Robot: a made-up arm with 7 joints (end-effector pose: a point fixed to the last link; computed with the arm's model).
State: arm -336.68 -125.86 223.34 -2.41 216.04 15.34 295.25
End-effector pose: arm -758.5 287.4 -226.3 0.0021 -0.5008 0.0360 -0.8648
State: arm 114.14 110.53 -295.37 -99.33 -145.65 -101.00 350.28
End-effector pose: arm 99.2 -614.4 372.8 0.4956 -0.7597 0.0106 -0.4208
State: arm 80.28 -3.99 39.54 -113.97 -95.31 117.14 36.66
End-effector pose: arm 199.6 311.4 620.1 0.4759 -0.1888 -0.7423 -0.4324
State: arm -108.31 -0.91 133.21 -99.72 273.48 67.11 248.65
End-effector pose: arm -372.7 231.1 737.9 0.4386 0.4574 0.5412 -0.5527
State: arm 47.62 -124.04 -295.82 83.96 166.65 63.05 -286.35
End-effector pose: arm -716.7 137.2 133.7 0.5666 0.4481 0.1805 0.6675
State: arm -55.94 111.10 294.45 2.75 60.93 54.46 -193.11
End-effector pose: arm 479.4 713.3 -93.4 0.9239 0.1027 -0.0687 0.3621
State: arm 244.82 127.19 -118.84 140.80 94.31 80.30 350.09
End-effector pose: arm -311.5 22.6 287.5 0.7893 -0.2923 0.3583 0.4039
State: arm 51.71 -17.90 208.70 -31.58 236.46 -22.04 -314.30
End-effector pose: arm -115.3 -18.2 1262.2 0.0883 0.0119 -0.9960 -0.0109
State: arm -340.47 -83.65 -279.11 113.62 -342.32 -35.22 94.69
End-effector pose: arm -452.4 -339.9 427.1 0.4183 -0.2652 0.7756 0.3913
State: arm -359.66 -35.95 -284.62 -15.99 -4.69 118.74 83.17
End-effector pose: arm -537.2 35.3 1023.1 0.1040 -0.3629 0.6092 0.6974
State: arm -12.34 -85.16 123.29 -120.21 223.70 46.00 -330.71
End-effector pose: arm -252.2 256.9 572.0 0.4323 0.5594 -0.6730 -0.2174
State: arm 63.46 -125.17 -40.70 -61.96 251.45 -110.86 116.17
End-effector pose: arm -467.3 260.4 -251.6 0.3477 0.7829 0.4864 0.1723
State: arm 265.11 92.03 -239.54 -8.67 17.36 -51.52 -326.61
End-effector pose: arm -168.7 929.5 228.1 0.4656 0.4233 -0.0213 0.7769
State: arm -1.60 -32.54 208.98 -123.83 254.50 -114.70 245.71
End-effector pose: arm 140.8 -112.5 734.2 0.3190 0.5040 0.7024 -0.3885
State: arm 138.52 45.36 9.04 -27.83 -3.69 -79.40 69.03
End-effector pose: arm -306.2 -278.4 1105.3 0.3351 -0.2016 -0.8331 0.3911
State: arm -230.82 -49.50 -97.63 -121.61 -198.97 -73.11 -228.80
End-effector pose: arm -209.5 422.2 555.4 0.6102 0.7390 0.2719 -0.0876
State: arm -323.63 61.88 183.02 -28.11 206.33 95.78 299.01
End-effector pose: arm 658.4 -538.7 491.0 0.7424 -0.0028 0.2546 0.6197
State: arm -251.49 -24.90 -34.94 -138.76 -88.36 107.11 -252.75
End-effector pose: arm -29.2 327.9 376.1 0.4599 -0.4533 -0.5637 0.5150
